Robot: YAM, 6 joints.
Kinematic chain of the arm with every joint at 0, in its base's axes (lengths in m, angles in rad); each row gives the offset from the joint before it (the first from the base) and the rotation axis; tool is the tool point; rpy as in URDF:
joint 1: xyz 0 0 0.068 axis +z
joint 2: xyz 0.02 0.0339 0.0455 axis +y
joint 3: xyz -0.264 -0.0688 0 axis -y
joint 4: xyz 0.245 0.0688 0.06 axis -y
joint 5: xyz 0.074 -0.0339 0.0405 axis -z
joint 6: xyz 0.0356 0 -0.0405 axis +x
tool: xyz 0 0 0 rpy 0 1.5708 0
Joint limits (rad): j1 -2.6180..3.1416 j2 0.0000..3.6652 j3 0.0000..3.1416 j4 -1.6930..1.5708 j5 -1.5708..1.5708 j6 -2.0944..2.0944
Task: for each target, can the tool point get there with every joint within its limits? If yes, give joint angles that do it. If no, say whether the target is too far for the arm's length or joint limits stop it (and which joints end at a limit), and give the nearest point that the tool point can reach.
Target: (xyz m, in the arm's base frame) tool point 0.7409 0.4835 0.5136
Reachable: no: too far | nearest point 0.4924 0.3213 0.3763 | short by 0.327 m
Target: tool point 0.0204 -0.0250 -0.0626
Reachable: yes | joints 0.2907 3.0976 0.5011 -0.4442 0.9931 -1.0230
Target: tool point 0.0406 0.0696 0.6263
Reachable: yes | joints -1.8345 0.7922 1.6571 0.9579 -0.6337 1.6185
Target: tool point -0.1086 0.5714 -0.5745
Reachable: no: too far | nearest point -0.0811 0.4269 -0.3289 | short by 0.286 m
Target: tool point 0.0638 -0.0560 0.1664
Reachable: yes | joints -1.1338 0.4118 0.2368 -0.7899 -1.2816 1.0171
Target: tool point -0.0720 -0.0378 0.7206
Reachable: yes | joints 0.4564 1.1954 2.5646 0.1540 0.0621 -0.8804
